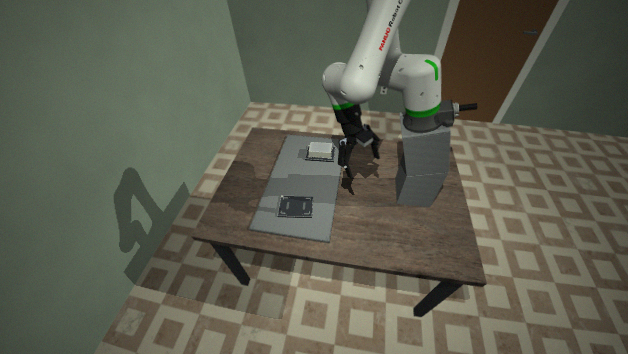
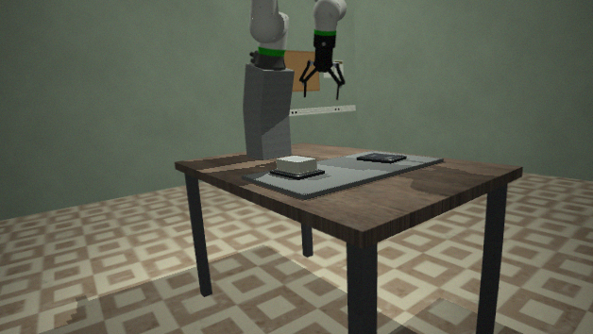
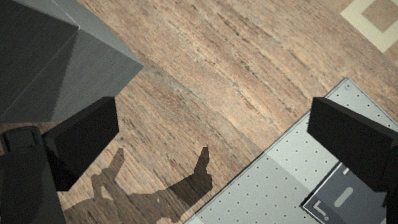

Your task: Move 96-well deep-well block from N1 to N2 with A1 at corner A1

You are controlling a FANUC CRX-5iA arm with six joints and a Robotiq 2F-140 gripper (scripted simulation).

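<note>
Now: hand 260 mm short of the white 96-well deep-well block, 310 mm to the left of it and 240 mm above it. Also, from my hand: plate nest: 290 mm ahead, 80 mm to the left, 270 mm below.
</note>
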